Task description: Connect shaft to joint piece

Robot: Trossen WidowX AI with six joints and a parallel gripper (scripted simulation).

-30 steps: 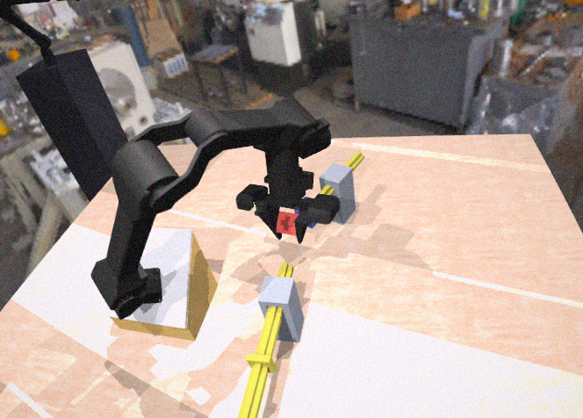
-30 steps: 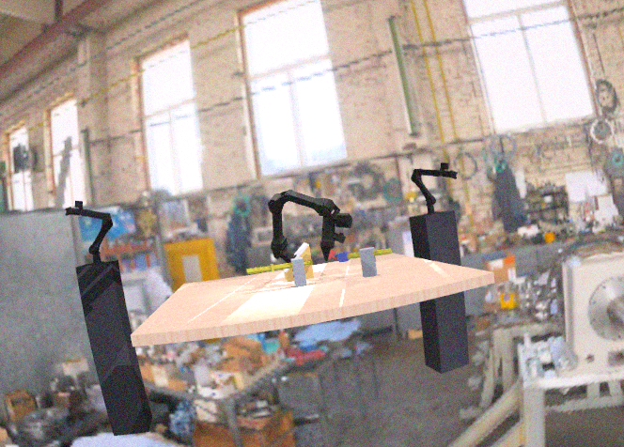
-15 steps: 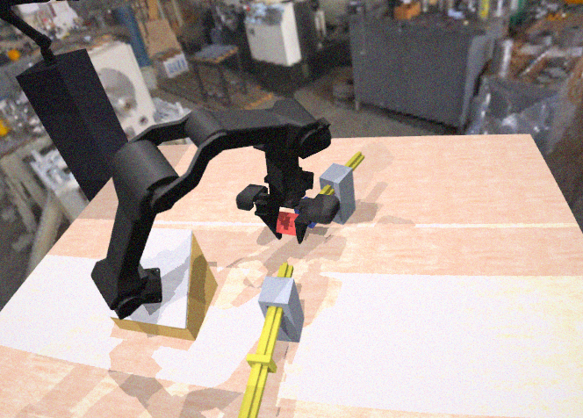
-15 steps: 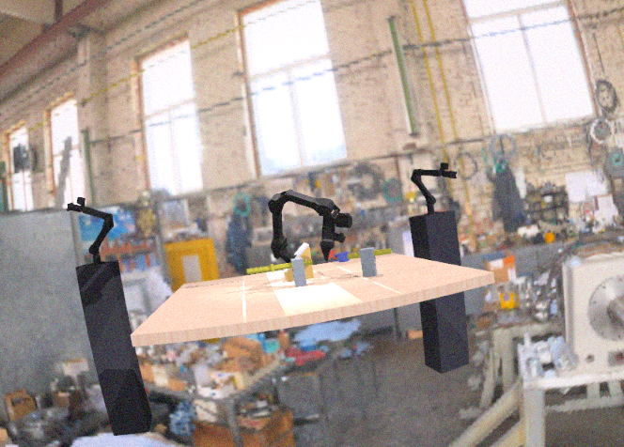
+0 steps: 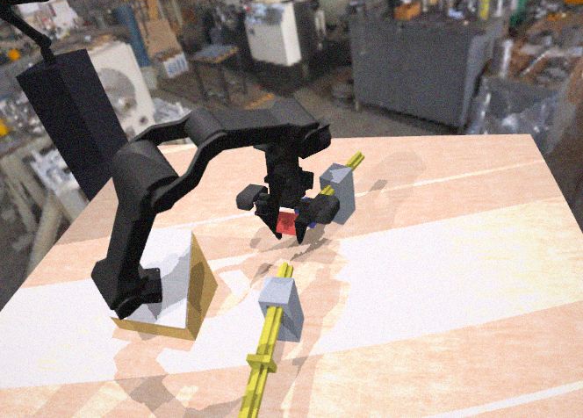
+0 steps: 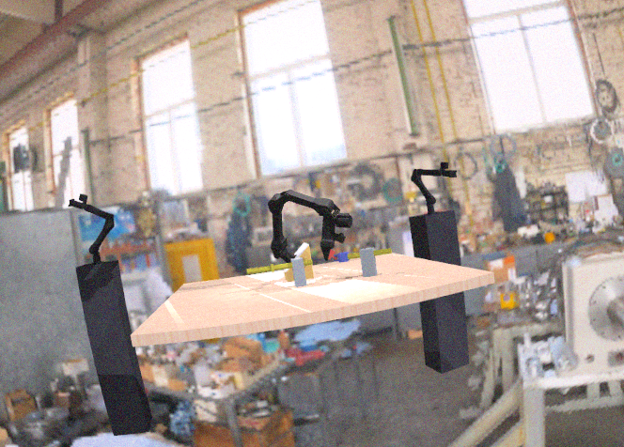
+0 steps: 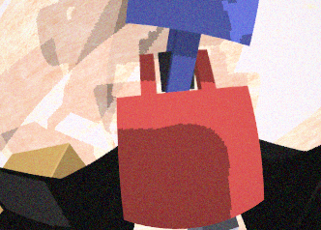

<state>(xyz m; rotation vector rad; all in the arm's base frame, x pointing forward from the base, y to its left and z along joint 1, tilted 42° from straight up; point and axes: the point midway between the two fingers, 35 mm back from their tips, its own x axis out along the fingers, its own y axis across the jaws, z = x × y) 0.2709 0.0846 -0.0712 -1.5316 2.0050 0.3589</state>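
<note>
My gripper tip is 1 cm short of the red joint piece, 2 cm to the right of it and 3 cm below it.
</note>
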